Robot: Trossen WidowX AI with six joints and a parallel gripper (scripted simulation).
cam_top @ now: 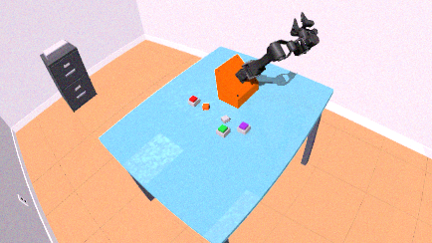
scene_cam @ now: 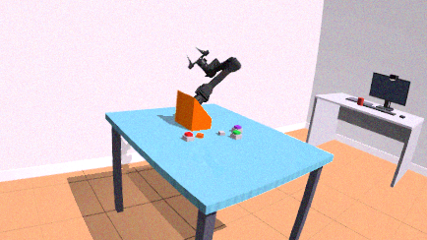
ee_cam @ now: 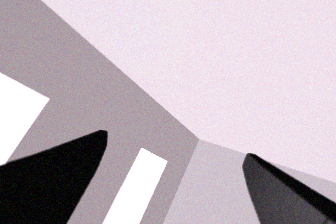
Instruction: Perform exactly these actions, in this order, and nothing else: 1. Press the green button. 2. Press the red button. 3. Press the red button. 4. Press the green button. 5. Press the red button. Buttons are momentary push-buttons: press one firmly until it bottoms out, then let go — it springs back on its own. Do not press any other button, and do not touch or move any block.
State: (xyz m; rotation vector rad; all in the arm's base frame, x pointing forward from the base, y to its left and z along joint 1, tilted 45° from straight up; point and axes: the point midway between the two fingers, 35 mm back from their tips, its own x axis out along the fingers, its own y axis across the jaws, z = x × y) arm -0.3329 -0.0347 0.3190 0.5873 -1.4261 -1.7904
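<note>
The green button is 63 cm ahead of my gripper tip, 38 cm below it and 10 cm to the right of it. The rest, counted from my gripper tip: small orange block 54 cm ahead, 40 cm below, 28 cm to the right; then small pale block 56 cm ahead, 40 cm below, 14 cm to the right; then purple button 57 cm ahead, 38 cm below, 2 cm to the right.
</note>
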